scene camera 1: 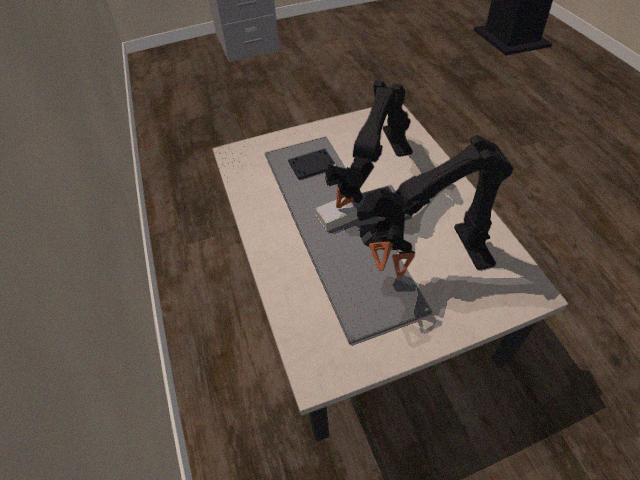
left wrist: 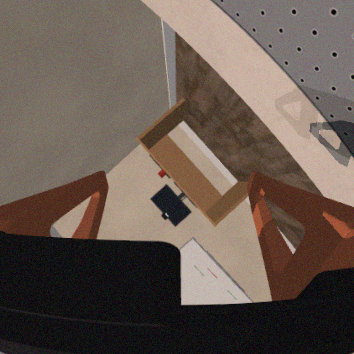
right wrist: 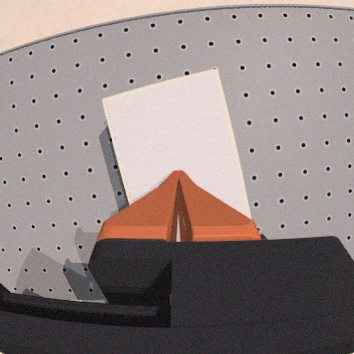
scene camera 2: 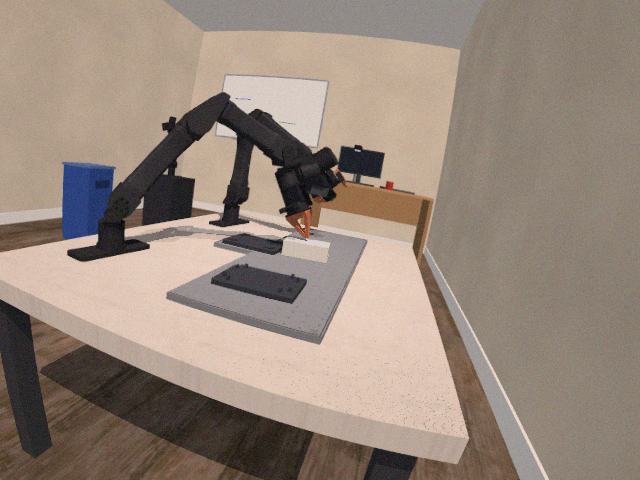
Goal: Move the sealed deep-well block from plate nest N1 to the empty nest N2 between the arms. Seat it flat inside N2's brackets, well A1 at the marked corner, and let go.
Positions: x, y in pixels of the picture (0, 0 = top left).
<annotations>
The left gripper (scene camera 1: 390, 274) is open and holds nothing. The right gripper (scene camera 2: 307, 237) is shut, with nothing in its grasp. Also in view: a white block (scene camera 2: 298, 247).
</annotations>
